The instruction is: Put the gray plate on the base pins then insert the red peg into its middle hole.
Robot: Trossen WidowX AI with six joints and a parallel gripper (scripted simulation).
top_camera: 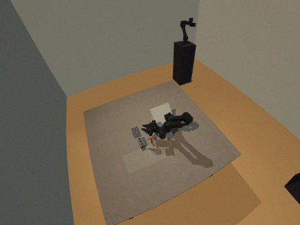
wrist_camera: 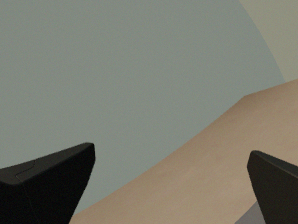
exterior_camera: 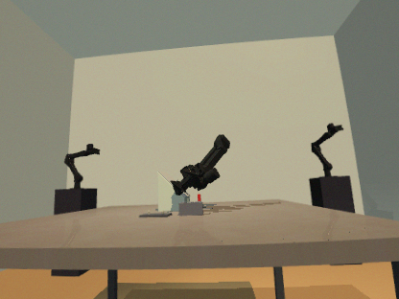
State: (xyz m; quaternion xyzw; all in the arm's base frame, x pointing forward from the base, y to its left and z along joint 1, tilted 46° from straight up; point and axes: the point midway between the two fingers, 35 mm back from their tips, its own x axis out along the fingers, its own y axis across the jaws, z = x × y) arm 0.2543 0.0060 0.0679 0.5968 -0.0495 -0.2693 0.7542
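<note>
Right now the gray plate is 50 mm ahead of my gripper tip, 70 mm to the left of it and 130 mm below it. The rest, counted from my gripper tip: red peg 50 mm behind, 90 mm to the left, 130 mm below.
</note>
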